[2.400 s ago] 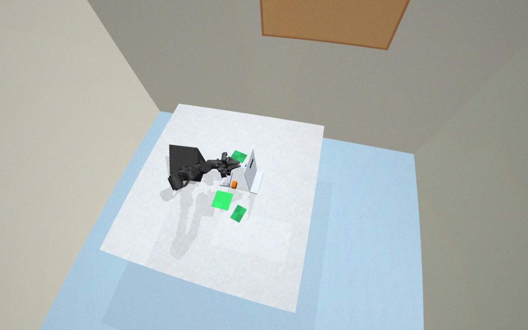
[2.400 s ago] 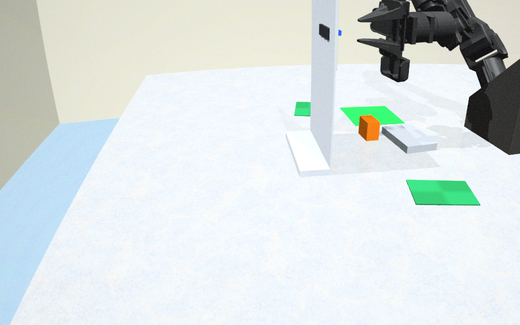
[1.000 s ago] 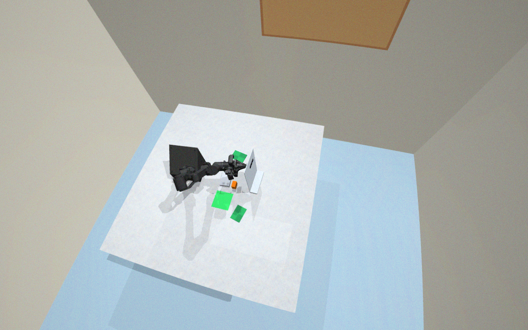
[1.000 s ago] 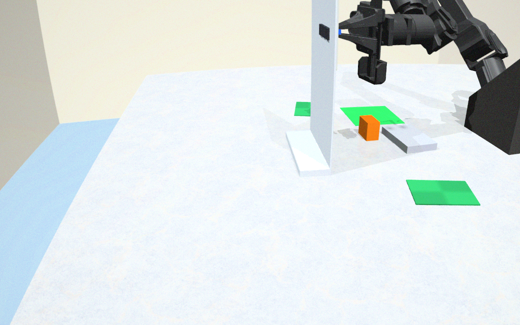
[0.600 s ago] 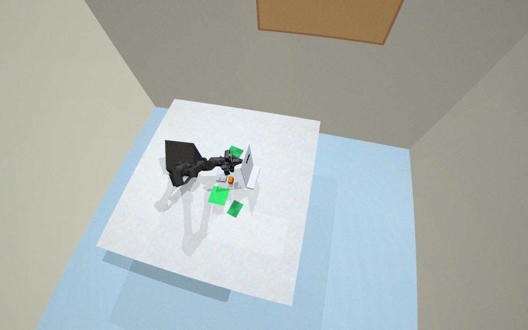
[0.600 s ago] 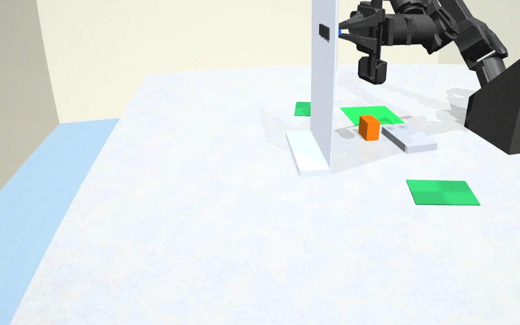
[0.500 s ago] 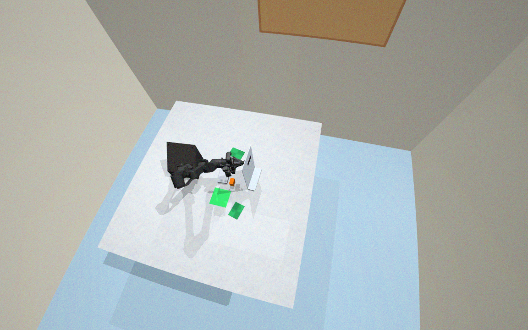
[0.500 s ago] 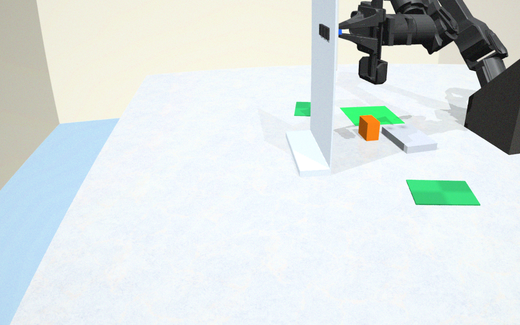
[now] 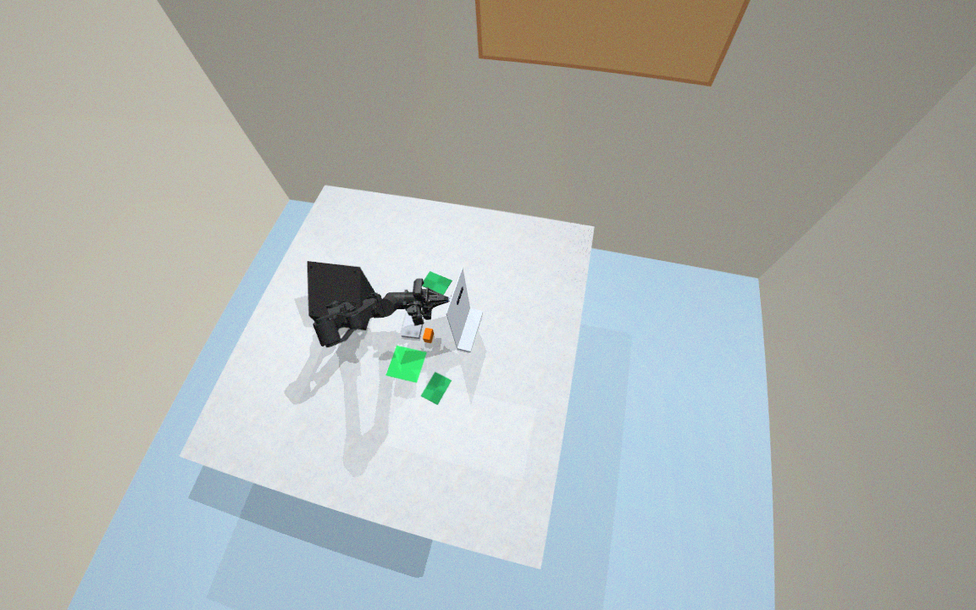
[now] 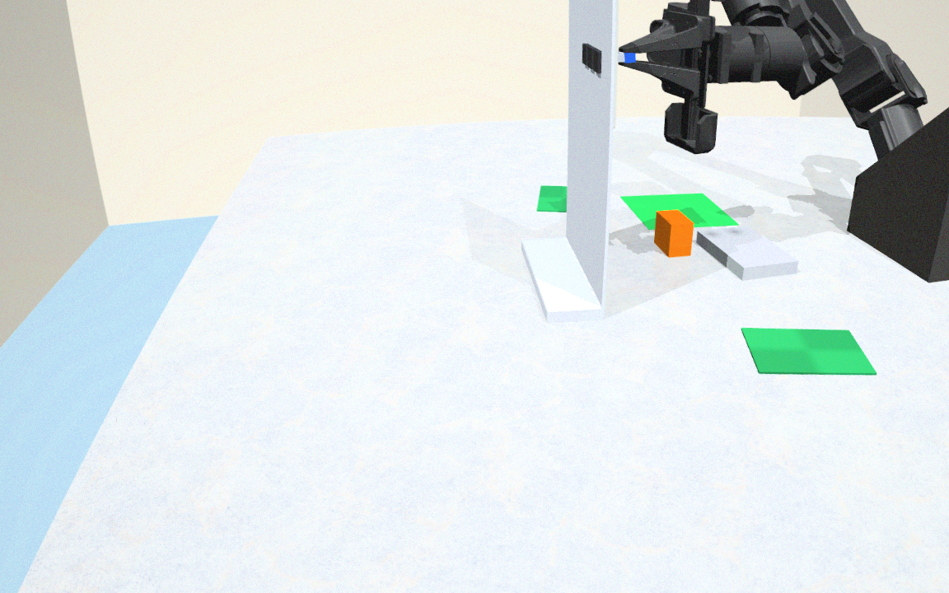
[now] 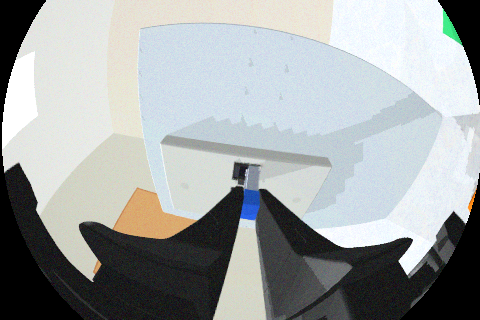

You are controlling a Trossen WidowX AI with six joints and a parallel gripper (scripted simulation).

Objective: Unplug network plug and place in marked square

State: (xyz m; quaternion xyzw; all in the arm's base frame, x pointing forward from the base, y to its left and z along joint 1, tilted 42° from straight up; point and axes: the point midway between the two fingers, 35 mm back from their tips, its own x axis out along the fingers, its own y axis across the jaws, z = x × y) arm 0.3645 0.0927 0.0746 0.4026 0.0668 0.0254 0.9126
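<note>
Right now my gripper tip is 4 cm short of the grey panel, 1 cm to the right of it and 9 cm above it. From my gripper tip the other things lie so: flat grey block 17 cm behind, 1 cm to the right, 22 cm below; then network plug right at my gripper tip; then orange block 10 cm behind, 5 cm to the right, 20 cm below.
</note>
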